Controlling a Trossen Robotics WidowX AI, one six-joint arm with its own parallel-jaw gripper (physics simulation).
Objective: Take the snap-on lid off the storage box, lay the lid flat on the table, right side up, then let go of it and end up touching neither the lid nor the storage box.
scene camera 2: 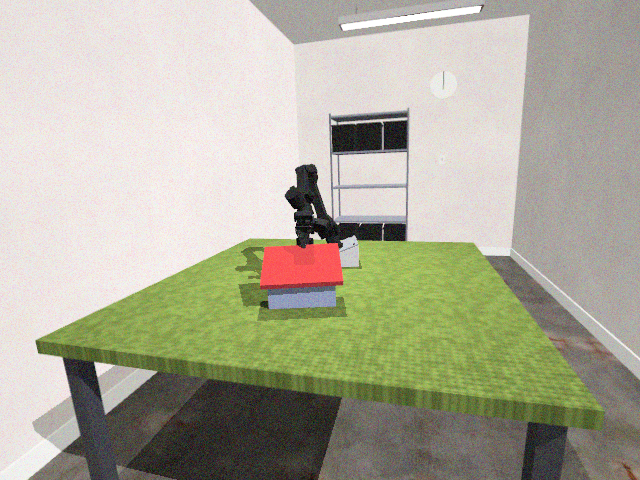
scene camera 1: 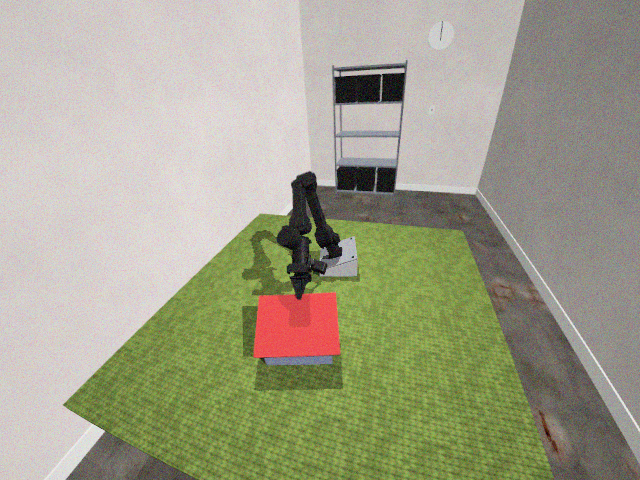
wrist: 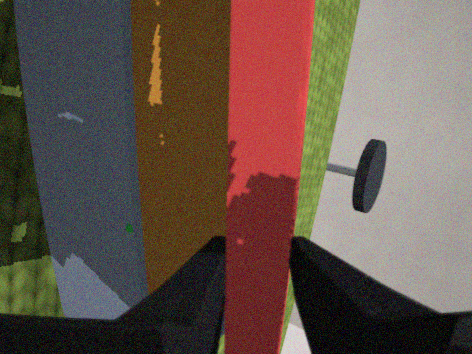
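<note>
The red lid [scene camera 1: 297,338] [scene camera 2: 301,273] [wrist: 267,90] is tilted, with its back edge raised and its front edge low over the front of the storage box. The blue-grey storage box [scene camera 1: 299,360] [scene camera 2: 302,298] [wrist: 80,165] stands on the green table [scene camera 1: 423,335] [scene camera 2: 439,330]. My gripper [scene camera 1: 298,296] [scene camera 2: 303,244] [wrist: 257,248] is at the lid's back edge, shut on its red rim, with one finger on each side in the wrist view. A brown-orange strip, seemingly the lid's underside, shows between rim and box wall. The lid hides most of the box.
A light grey wedge-shaped object [scene camera 1: 345,266] [scene camera 2: 351,254] [wrist: 425,90] with small black knobs stands behind the box, to the right, beside the arm's base. A shelf unit [scene camera 1: 368,134] [scene camera 2: 369,186] stands at the far wall.
</note>
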